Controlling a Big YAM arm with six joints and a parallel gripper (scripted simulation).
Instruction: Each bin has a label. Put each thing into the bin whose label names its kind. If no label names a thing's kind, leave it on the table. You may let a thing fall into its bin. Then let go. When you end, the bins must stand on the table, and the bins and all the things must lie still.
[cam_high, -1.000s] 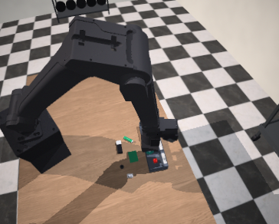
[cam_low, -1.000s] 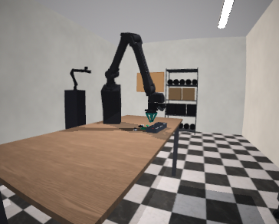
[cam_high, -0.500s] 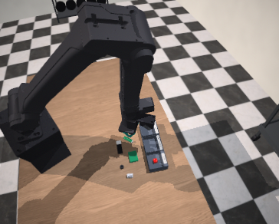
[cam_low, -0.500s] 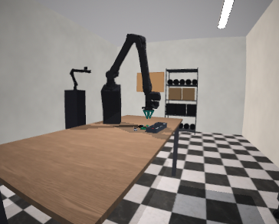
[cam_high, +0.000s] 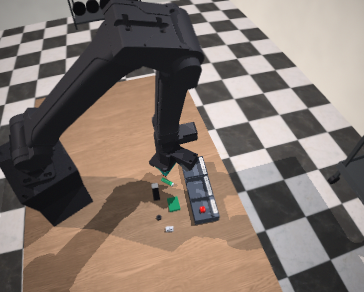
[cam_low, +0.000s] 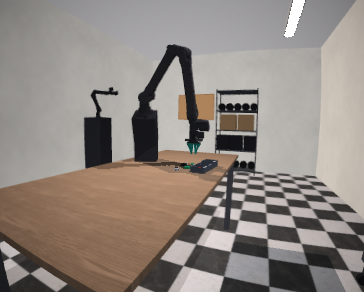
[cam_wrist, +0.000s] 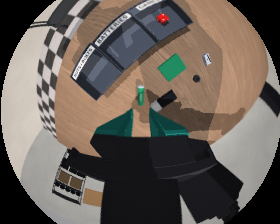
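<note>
Right now my hand is 8 cm above the green battery. Also, from my hand: black-and-white block: 8 cm below, 5 cm behind, 1 cm to the right; then bin row: 9 cm ahead, 8 cm to the right, 6 cm below; then flat green square: 9 cm to the right, 8 cm below, 2 cm behind.
</note>
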